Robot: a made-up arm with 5 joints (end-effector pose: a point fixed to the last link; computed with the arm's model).
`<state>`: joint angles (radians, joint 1 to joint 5).
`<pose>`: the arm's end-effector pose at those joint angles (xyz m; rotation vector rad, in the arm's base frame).
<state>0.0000 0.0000 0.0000 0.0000 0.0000</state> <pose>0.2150 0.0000 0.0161 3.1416 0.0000 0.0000</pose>
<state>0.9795 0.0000 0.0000 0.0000 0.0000</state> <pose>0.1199 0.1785 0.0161 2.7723 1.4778 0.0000</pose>
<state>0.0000 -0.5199 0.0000 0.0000 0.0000</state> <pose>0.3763 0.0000 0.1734 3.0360 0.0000 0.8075</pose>
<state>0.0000 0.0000 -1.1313 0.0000 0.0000</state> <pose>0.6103 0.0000 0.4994 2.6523 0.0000 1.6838</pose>
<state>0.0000 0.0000 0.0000 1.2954 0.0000</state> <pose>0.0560 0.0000 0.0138 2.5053 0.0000 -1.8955</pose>
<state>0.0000 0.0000 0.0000 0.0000 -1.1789</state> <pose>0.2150 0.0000 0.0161 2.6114 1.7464 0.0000</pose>
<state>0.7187 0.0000 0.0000 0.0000 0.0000</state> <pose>0.1618 0.1416 0.0161 2.9409 1.1048 0.0000</pose>
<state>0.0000 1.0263 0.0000 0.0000 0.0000</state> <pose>-0.2153 0.0000 0.0163 2.7370 0.0000 -1.5423</pose>
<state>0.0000 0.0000 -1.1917 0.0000 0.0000</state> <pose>0.6134 0.0000 0.5344 2.6002 0.0000 1.7631</pose>
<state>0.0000 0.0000 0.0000 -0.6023 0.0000</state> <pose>0.2597 0.0000 0.0803 3.0002 0.0000 0.9319</pose>
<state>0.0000 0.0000 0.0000 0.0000 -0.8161</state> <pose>0.2150 0.0000 0.0161 2.8837 1.2466 0.0000</pose>
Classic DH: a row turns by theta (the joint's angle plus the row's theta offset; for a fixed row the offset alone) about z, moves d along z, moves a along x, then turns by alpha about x. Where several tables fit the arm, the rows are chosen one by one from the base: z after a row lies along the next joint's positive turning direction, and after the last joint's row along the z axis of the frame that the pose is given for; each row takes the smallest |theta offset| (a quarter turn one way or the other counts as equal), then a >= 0, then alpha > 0; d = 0 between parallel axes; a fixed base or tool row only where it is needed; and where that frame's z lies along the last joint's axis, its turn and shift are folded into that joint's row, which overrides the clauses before.
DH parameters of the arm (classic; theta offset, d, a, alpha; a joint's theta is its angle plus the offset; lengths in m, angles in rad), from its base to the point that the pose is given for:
joint 1: 0 0.398 0 -1.5708
joint 2: -1.3858 0 0.174 0
joint 3: -0.4084 0 -0.4604 0
joint 4: -1.3474 0 -0.081 1.5708
joint 5: 3.1416 0.104 0 0

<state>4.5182 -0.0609 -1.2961 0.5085 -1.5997</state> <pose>-0.1184 -0.6020 0.5671 2.2880 -0.1895 -0.1154</pose>
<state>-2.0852 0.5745 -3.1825 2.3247 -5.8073</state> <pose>-0.1807 -0.3197 0.8854 0.8367 -2.8012 0.2891</pose>
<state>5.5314 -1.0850 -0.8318 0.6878 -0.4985</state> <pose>0.2751 -0.2572 0.7958 2.1123 -0.2690 1.2184</pose>
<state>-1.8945 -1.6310 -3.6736 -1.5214 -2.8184</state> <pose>0.1161 0.3462 0.0372 2.4244 1.2071 -0.5331</pose>
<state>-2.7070 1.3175 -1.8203 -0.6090 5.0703</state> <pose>-0.5519 -0.2562 0.0922 1.5149 -1.4030 -0.4867</pose>
